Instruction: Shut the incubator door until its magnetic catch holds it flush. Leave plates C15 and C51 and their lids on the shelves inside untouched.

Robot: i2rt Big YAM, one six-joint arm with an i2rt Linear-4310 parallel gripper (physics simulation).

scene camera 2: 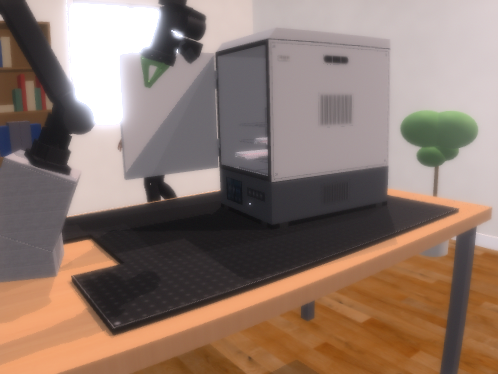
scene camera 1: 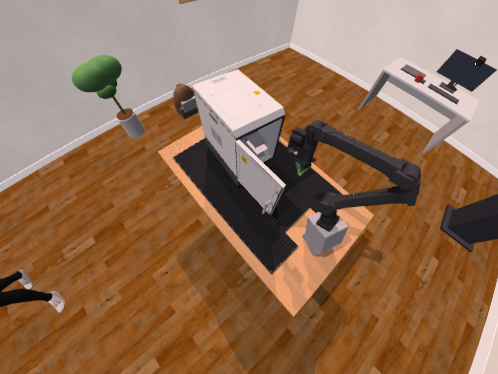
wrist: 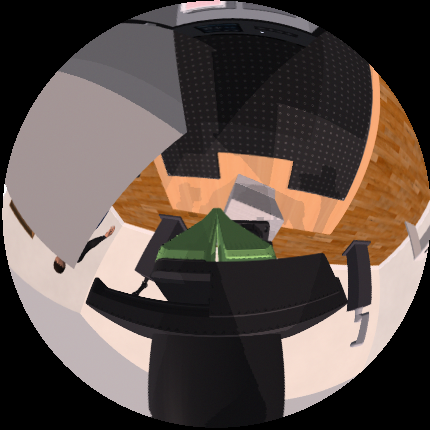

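Where they show: gripper, fingertip midpoint: (scene camera 2: 147, 87) (scene camera 1: 299, 175) (wrist: 216, 213); arm's base, origin of the base link: (scene camera 2: 46, 164) (scene camera 1: 327, 221).
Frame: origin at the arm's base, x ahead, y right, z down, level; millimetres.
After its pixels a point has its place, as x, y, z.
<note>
The white incubator (scene camera 1: 240, 100) @[758, 74, -318] (scene camera 2: 327, 110) @[730, 235, -92] stands on the black mat with its front open. Its door (scene camera 1: 259, 176) @[406, -153, -197] (scene camera 2: 170, 115) @[424, -130, -89] (wrist: 90, 150) @[357, -138, -159] stands wide open, swung out from the hinge side about square to the front, with the handle at its free edge in scene camera 1. Pinkish plates (scene camera 1: 259, 148) (scene camera 2: 252, 153) lie on the shelves inside; which is C15 or C51 cannot be told. My gripper (scene camera 1: 301, 173) @[272, 12, -169] (scene camera 2: 149, 86) @[272, 12, -169] (wrist: 216, 213) @[272, 12, -169] is shut and empty, its green fingertips together. It hangs in front of the open incubator, on the inner-face side of the door, apart from it.
The black mat (scene camera 1: 220, 200) @[614, -281, 232] (scene camera 2: 180, 265) @[202, 238, 232] (wrist: 320, 135) @[223, 224, 232] lies on the wooden table (scene camera 1: 295, 300) @[-168, -412, 245] (scene camera 2: 430, 240) @[829, 528, 265]. The arm's grey base block (scene camera 1: 322, 237) @[-27, -99, -3] (scene camera 2: 30, 225) @[-66, 58, 121] stands at the table's near end. A potted plant (scene camera 1: 97, 74) (scene camera 2: 439, 130) stands on the floor beyond the incubator.
</note>
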